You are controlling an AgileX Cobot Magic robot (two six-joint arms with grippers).
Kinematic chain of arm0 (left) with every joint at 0, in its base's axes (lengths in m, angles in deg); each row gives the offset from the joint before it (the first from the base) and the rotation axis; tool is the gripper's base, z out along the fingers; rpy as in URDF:
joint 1: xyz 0 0 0.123 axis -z
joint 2: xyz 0 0 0 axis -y
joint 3: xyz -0.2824 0 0.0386 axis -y
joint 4: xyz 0.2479 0 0.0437 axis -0.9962 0 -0.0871
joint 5: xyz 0 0 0 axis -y
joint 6: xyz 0.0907 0 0.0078 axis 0.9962 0 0.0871
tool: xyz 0 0 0 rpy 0 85 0
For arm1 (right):
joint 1: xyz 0 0 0.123 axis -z
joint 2: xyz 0 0 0 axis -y
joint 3: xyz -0.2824 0 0.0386 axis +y
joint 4: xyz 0.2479 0 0.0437 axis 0.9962 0 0.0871
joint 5: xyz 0 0 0 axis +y
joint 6: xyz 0.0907 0 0.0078 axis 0.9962 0 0.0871
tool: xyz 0 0 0 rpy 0 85 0
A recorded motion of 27 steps. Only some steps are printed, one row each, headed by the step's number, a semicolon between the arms.
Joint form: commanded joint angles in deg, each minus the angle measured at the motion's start. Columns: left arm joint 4, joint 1, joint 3, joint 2, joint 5, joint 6; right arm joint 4, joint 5, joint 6, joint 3, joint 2, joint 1.
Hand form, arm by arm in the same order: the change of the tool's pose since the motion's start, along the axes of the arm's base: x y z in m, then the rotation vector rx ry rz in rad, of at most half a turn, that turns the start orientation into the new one. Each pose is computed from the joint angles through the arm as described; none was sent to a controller.
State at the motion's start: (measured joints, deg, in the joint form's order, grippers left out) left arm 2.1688 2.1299 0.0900 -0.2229 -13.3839 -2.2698; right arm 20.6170 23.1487 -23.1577 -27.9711 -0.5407 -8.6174
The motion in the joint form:
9: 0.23 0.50 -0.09 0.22 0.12 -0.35; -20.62 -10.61 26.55 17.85 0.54 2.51
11: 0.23 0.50 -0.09 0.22 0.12 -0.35; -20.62 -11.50 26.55 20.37 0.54 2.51
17: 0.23 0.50 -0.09 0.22 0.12 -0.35; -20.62 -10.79 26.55 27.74 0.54 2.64
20: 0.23 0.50 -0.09 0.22 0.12 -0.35; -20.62 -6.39 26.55 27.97 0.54 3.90
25: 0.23 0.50 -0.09 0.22 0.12 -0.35; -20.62 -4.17 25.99 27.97 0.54 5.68
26: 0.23 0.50 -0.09 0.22 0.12 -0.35; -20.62 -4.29 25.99 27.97 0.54 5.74
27: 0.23 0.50 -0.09 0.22 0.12 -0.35; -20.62 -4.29 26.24 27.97 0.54 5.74
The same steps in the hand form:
9: -0.0002 -0.0006 -0.0001 -0.0102 -0.0039 -0.0081; 0.0401 -0.0087 -0.0816 0.1251 0.1664 -0.1666
11: -0.0002 -0.0006 -0.0001 -0.0102 -0.0039 -0.0081; 0.0438 -0.0083 -0.0947 0.1197 0.1943 -0.1687
17: -0.0002 -0.0006 -0.0001 -0.0102 -0.0039 -0.0081; 0.0508 -0.0077 -0.1389 0.0934 0.3326 -0.1809
20: -0.0002 -0.0006 -0.0001 -0.0102 -0.0039 -0.0081; 0.0499 -0.0090 -0.1471 0.0825 0.4112 -0.2080
25: -0.0002 -0.0006 -0.0001 -0.0102 -0.0039 -0.0081; 0.0492 -0.0107 -0.1506 0.0727 0.4468 -0.2408
26: -0.0002 -0.0006 -0.0001 -0.0102 -0.0039 -0.0081; 0.0492 -0.0108 -0.1504 0.0733 0.4447 -0.2417
27: -0.0002 -0.0006 -0.0001 -0.0102 -0.0039 -0.0081; 0.0492 -0.0108 -0.1504 0.0777 0.4454 -0.2418

